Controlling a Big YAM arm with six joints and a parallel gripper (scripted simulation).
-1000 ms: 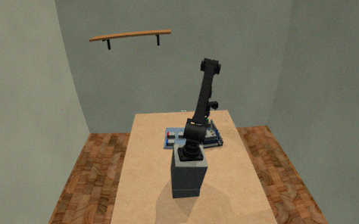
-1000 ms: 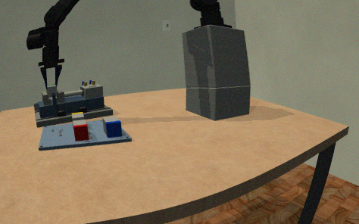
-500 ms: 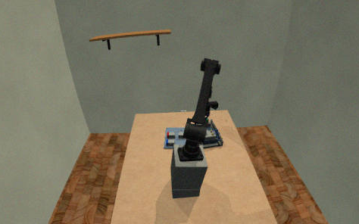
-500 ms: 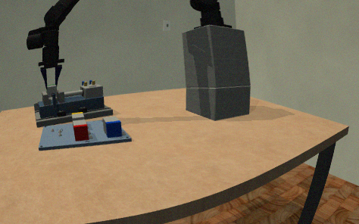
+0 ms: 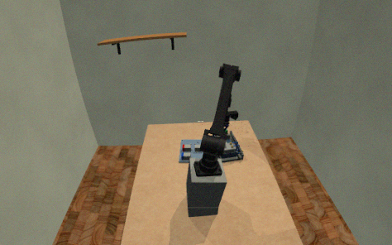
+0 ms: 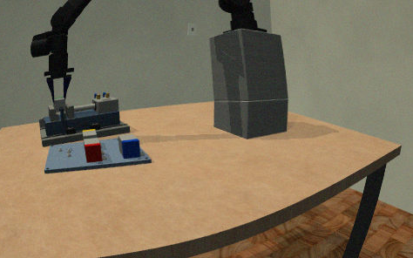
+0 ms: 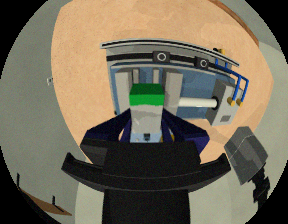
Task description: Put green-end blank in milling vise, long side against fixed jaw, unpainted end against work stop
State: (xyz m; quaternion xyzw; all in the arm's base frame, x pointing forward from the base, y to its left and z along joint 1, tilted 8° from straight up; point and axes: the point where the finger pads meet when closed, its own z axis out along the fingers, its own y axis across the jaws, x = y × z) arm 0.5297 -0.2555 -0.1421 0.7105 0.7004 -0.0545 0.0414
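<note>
Now: hand 20 mm above the green-ended blank. The rest, counted from my hand: yellow-ended blank 190 mm to the left, 90 mm below, 60 mm behind; then milling vise 80 mm below, 70 mm behind; then fixed jaw 40 mm below, 30 mm ahead.
</note>
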